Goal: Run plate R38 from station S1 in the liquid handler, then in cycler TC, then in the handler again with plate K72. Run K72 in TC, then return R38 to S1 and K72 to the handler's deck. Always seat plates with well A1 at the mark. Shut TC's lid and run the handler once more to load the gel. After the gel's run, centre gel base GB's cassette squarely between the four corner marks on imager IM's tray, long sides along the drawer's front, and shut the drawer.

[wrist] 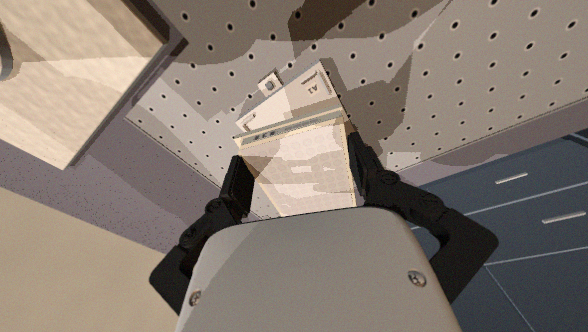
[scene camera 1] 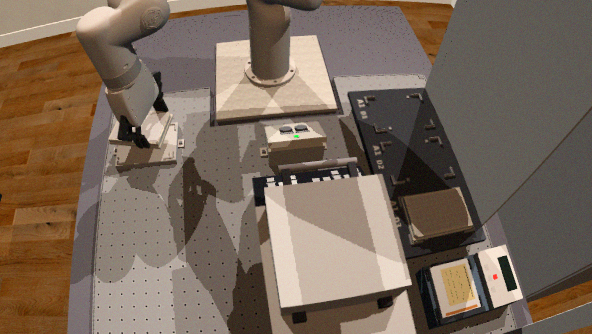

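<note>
My gripper is shut on plate R38, a pale well plate with a grey label strip; its marking is hard to read. The plate is over the pale station at the left, turned relative to it. The station's A1 mark and two corner brackets show past the plate in the wrist view; its far part is hidden. I cannot tell whether plate and station touch. A brown-topped plate sits at D3 on the black deck. The gel base with a yellow-topped cassette stands at the lower right.
A large pale box with a handle bar stands in the middle. A small white unit with a green light is behind it. The robot's base plate and a tall grey panel flank the work area.
</note>
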